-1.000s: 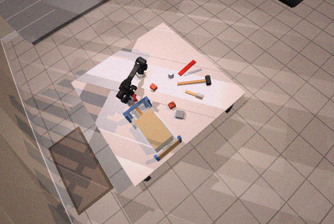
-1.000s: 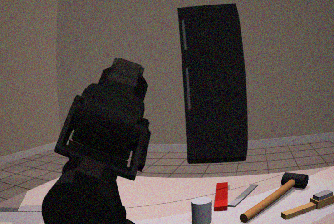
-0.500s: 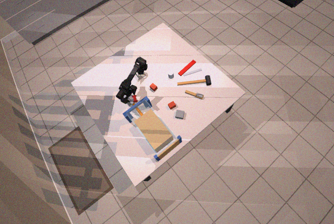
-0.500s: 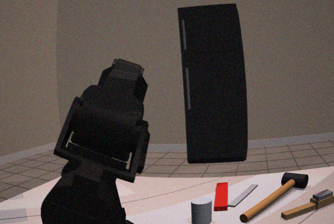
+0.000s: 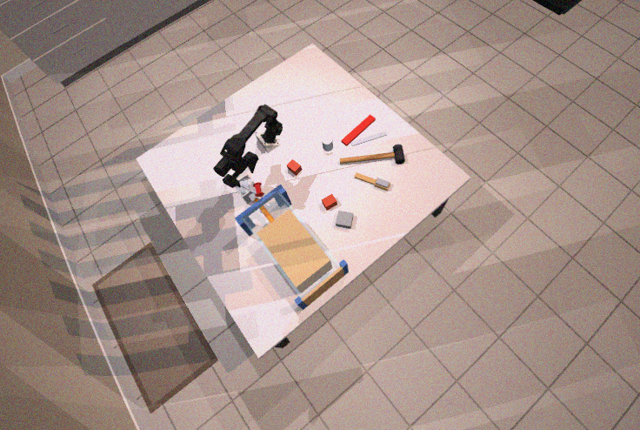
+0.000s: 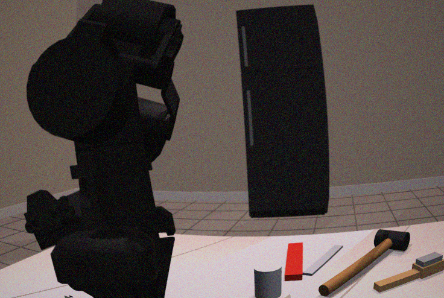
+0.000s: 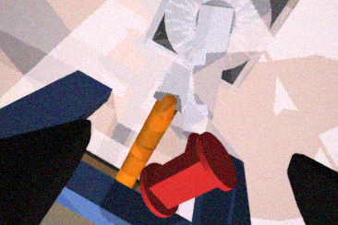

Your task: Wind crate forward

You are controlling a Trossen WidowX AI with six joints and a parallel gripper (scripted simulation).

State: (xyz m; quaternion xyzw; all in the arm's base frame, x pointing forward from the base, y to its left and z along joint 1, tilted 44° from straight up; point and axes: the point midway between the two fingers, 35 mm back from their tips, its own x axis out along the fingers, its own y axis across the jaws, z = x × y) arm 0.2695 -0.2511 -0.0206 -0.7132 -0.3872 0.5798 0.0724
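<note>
The red knob is 6 cm below my gripper tip, 5 cm ahead of it and 3 cm to the left of it. The rest, counted from my gripper tip: clear-panelled cubby (36 cm ahead, 8 cm below, 4 cm to the left); then winch handle (9 cm below, 2 cm ahead, 1 cm to the left); then grey hand winch (16 cm below, 5 cm behind, 3 cm to the right).
</note>
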